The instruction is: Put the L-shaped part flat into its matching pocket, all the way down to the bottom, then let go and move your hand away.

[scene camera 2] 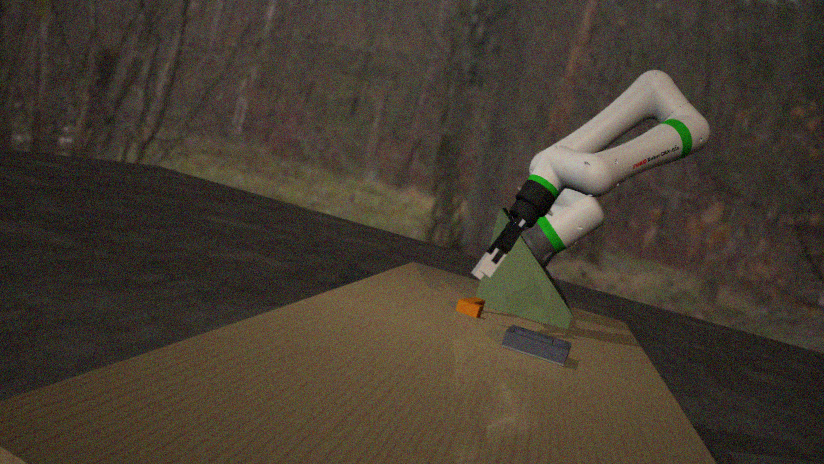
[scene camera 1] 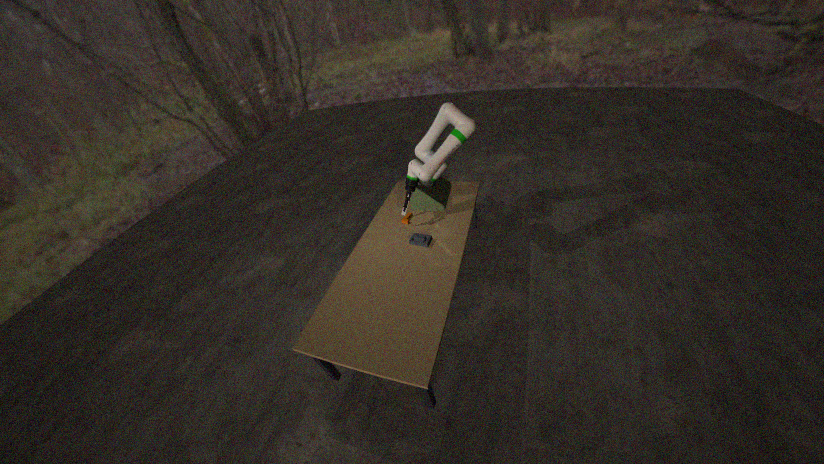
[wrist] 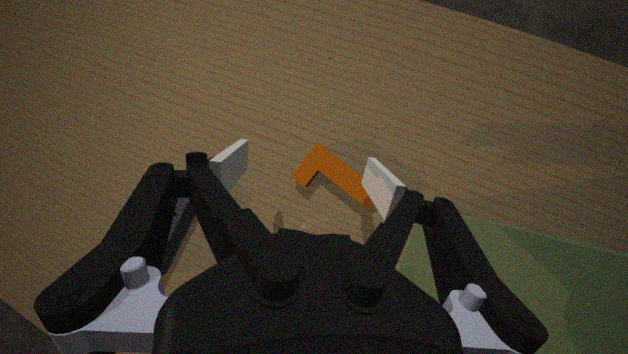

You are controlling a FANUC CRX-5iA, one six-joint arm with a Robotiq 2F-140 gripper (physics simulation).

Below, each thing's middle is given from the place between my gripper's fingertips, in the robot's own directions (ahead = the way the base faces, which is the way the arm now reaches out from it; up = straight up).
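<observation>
Orange L-shaped part (wrist: 319,159): my gripper 3 cm past it, 9 cm above it.
</observation>
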